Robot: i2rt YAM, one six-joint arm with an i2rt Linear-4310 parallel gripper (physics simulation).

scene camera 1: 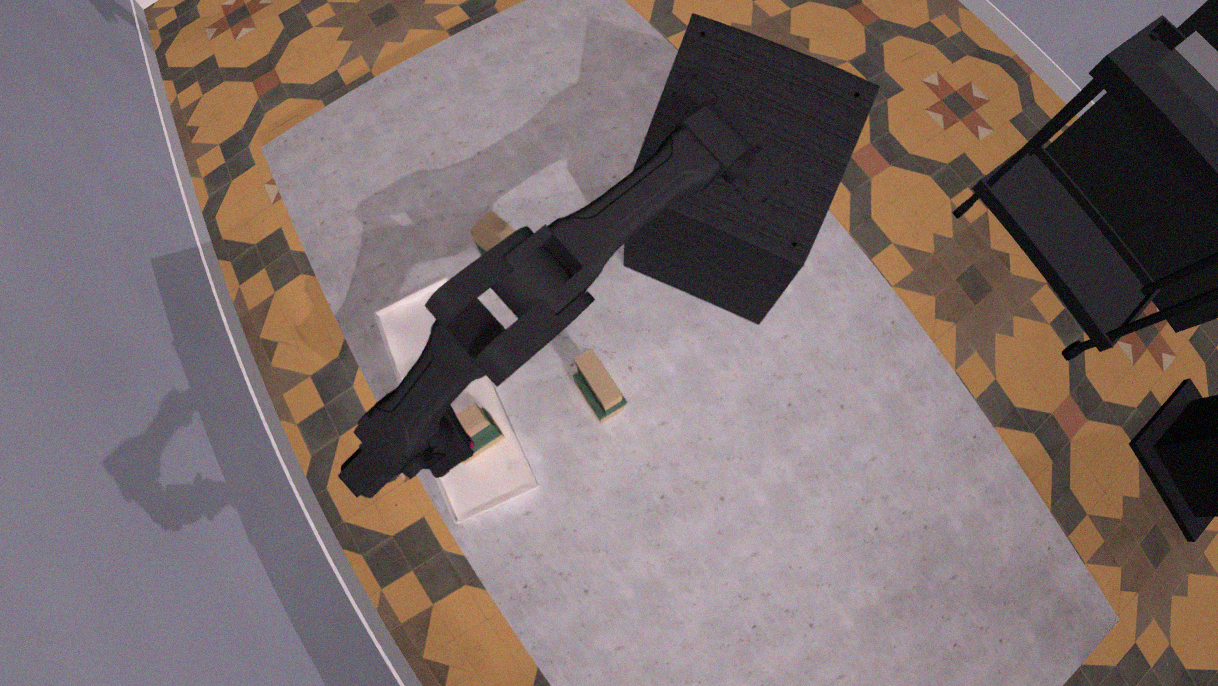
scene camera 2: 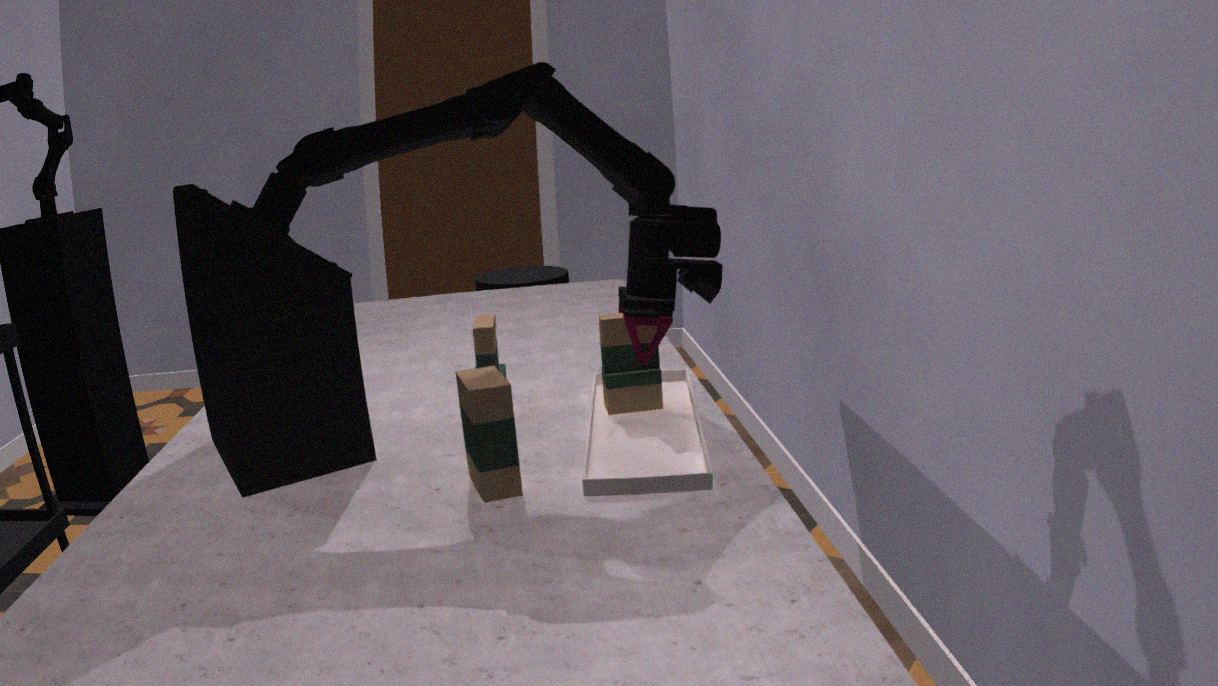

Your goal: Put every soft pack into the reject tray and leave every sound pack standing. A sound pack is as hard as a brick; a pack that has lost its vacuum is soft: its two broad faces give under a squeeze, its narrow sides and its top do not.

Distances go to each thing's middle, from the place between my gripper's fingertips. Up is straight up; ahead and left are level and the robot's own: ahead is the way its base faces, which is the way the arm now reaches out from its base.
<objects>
My gripper is now 10 mm past the white reject tray [scene camera 2: 660, 451], 90 mm to the left of it and 60 mm above it.
</objects>
